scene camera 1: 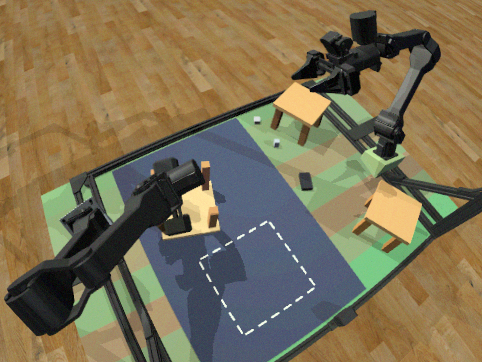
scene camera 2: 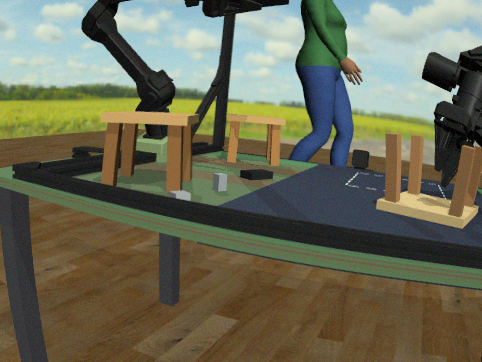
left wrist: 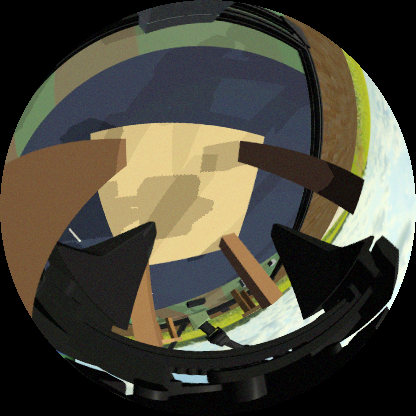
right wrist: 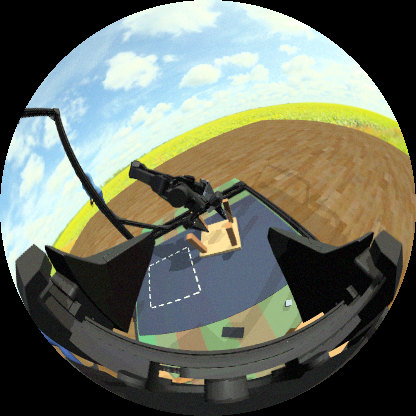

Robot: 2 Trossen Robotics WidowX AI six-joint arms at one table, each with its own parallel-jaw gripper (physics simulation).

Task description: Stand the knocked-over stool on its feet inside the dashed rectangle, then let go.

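Observation:
The knocked-over stool point(scene camera 1: 200, 200) point(scene camera 2: 425, 206) point(left wrist: 175, 150) point(right wrist: 220, 242) lies upside down on the dark mat, seat down and legs up, outside the dashed rectangle point(scene camera 1: 270, 222) point(scene camera 2: 352, 180) point(right wrist: 188, 248). My left gripper point(scene camera 1: 175, 197) point(scene camera 2: 446, 177) point(left wrist: 216, 229) point(right wrist: 216, 225) is open and empty, low among the upturned legs; in scene camera 1 it hides part of the stool. In the left wrist view one leg shows between the fingers and another partly behind a finger; contact cannot be told. My right gripper point(scene camera 1: 304, 83) is open and empty, high at the upper right, far from this stool.
Two upright stools point(scene camera 1: 302, 103) point(scene camera 1: 395, 212) point(scene camera 2: 150, 118) point(scene camera 2: 257, 120) stand on the green part of the table. A black block point(scene camera 1: 306, 181) point(scene camera 2: 256, 174) point(right wrist: 233, 332) and two small white blocks point(scene camera 1: 257, 120) point(scene camera 1: 276, 143) lie near them. Dark rails point(scene camera 1: 165, 137) edge the table.

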